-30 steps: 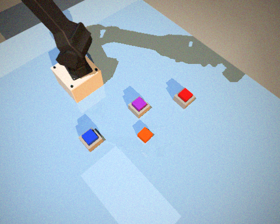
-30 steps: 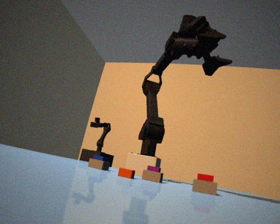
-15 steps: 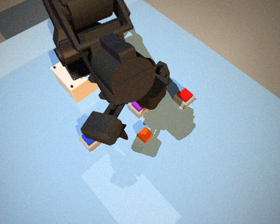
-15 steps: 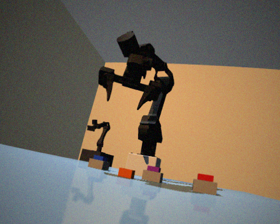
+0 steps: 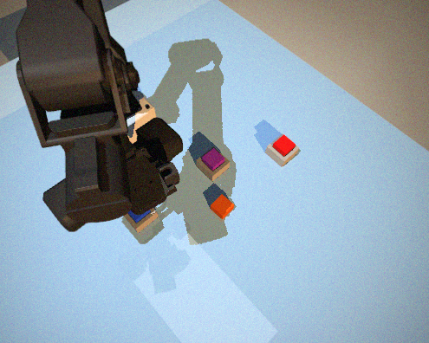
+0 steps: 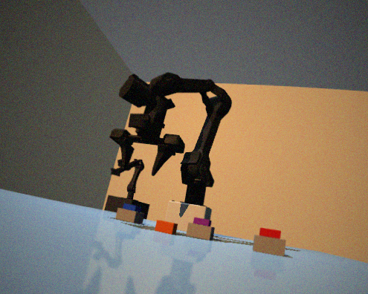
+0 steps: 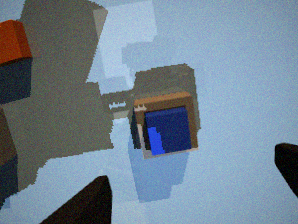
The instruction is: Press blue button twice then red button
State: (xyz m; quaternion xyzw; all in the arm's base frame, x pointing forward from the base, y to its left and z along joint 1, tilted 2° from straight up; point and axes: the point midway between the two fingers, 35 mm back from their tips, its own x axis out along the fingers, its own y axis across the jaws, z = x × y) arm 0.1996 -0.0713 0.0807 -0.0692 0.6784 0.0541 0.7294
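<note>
My gripper tip is 80 mm above the blue button and 10 mm past it. Round my gripper tip: purple button: 170 mm to the left, 80 mm below, 20 mm behind; then orange block: 140 mm to the left, 110 mm below, 60 mm ahead; then red button: 310 mm to the left, 80 mm below, 30 mm ahead.
</note>
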